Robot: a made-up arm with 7 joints. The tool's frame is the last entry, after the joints.
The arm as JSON. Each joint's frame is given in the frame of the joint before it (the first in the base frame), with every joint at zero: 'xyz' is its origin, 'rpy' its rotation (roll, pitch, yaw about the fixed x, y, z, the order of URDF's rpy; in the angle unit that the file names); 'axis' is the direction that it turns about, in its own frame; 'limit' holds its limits. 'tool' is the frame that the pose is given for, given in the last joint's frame.
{
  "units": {
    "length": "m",
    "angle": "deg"
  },
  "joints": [
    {
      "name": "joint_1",
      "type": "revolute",
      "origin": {
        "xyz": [
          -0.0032,
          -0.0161,
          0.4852
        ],
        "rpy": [
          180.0,
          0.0,
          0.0
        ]
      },
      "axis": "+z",
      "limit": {
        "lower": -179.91,
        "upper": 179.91
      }
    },
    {
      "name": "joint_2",
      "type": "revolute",
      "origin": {
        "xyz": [
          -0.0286,
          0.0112,
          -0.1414
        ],
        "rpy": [
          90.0,
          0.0,
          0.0
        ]
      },
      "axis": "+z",
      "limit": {
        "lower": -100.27,
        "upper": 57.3
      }
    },
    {
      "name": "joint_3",
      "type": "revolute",
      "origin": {
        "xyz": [
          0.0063,
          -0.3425,
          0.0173
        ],
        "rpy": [
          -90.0,
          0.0,
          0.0
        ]
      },
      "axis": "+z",
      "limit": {
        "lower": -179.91,
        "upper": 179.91
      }
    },
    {
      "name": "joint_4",
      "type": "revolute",
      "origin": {
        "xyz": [
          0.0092,
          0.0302,
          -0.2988
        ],
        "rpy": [
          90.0,
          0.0,
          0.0
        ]
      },
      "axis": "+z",
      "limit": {
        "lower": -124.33,
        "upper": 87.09
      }
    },
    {
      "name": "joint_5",
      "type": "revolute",
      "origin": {
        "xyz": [
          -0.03,
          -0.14,
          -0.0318
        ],
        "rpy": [
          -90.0,
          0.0,
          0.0
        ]
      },
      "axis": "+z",
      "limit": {
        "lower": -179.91,
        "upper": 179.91
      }
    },
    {
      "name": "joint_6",
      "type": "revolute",
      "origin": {
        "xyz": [
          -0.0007,
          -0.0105,
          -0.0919
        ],
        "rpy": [
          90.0,
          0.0,
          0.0
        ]
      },
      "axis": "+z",
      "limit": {
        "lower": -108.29,
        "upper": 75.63
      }
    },
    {
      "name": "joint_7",
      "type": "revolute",
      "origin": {
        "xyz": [
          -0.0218,
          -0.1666,
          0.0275
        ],
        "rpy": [
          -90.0,
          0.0,
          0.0
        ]
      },
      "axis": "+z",
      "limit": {
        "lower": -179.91,
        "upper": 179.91
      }
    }
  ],
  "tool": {
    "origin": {
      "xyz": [
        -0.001,
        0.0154,
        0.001
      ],
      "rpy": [
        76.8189,
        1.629,
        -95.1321
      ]
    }
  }
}
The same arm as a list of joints. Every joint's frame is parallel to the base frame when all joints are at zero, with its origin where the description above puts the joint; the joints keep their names.
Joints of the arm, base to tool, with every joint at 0 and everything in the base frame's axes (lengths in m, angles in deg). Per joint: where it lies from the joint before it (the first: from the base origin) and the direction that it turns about. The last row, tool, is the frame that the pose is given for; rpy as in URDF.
joint_1: offset -0.0032 -0.0161 0.4852 axis 0 0 -1
joint_2: offset -0.0286 -0.0112 0.1414 axis 0 1 0
joint_3: offset 0.0063 0.0173 0.3425 axis 0 0 -1
joint_4: offset 0.0092 -0.0302 0.2988 axis 0 1 0
joint_5: offset -0.0300 -0.0318 0.1400 axis 0 0 -1
joint_6: offset -0.0007 0.0105 0.0919 axis 0 1 0
joint_7: offset -0.0218 0.0275 0.1666 axis 0 0 -1
tool: offset -0.0010 -0.0154 -0.0010 rpy -103.18 -1.63 95.13
Joint limits (deg, base to tool): -179.91..179.91 -100.27..57.30 -179.91..179.91 -124.33..87.09 -179.91..179.91 -108.29..75.63 -179.91..179.91

